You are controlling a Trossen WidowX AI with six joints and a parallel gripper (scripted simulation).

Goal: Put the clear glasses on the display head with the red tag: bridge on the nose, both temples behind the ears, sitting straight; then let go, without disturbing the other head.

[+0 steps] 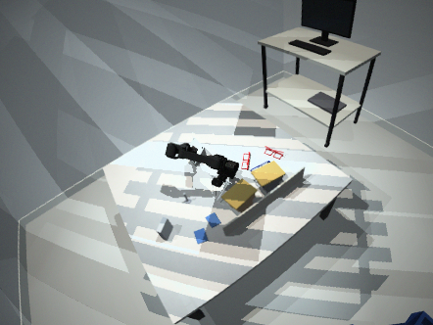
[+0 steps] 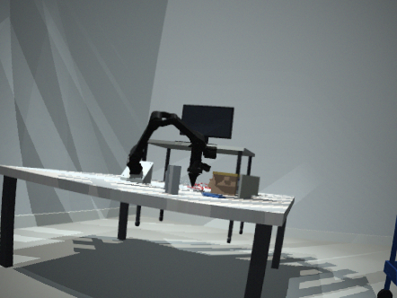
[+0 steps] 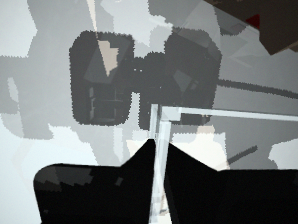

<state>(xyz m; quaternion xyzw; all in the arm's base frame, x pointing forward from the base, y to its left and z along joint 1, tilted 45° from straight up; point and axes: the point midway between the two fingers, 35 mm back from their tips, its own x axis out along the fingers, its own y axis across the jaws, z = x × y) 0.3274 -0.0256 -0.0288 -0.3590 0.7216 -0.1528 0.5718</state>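
The brown display head is 15 cm ahead of my gripper tip, 4 cm above it and 3 cm to the right of it. From my gripper tip the other things lie so: grey block: 47 cm to the right, 4 cm ahead, 4 cm above; then long grey wall: 29 cm ahead, 7 cm to the left, 4 cm above.
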